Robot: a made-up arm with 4 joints. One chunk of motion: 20 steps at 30 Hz.
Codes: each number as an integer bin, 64 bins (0 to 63) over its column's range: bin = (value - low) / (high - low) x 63, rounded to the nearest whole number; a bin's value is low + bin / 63 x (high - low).
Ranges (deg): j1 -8..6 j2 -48..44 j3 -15..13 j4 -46..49
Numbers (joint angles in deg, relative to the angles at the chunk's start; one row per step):
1: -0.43 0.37 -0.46 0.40
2: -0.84 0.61 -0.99 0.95
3: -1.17 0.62 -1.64 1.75
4: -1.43 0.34 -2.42 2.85
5: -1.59 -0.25 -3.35 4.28
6: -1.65 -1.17 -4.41 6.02
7: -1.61 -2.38 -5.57 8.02
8: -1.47 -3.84 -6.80 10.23
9: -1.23 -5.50 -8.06 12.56
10: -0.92 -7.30 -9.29 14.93
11: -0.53 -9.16 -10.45 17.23
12: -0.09 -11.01 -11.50 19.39
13: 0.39 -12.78 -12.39 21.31
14: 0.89 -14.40 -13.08 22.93
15: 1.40 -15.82 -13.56 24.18
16: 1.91 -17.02 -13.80 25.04
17: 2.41 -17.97 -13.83 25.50
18: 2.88 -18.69 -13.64 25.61
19: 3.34 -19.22 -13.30 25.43
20: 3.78 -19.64 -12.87 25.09
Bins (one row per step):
1: 34 33 33 31
2: 32 33 32 31
3: 31 33 30 32
4: 30 33 28 32
5: 29 33 26 33
6: 29 32 24 34
7: 29 31 21 36
8: 29 30 18 37
9: 30 29 16 39
10: 32 28 13 40
11: 34 27 10 42
12: 36 25 8 43
13: 38 24 6 45
14: 40 23 4 46
15: 42 22 3 47
16: 45 21 3 47
17: 47 21 3 47
18: 49 20 3 47
19: 51 20 4 47
20: 53 19 5 47

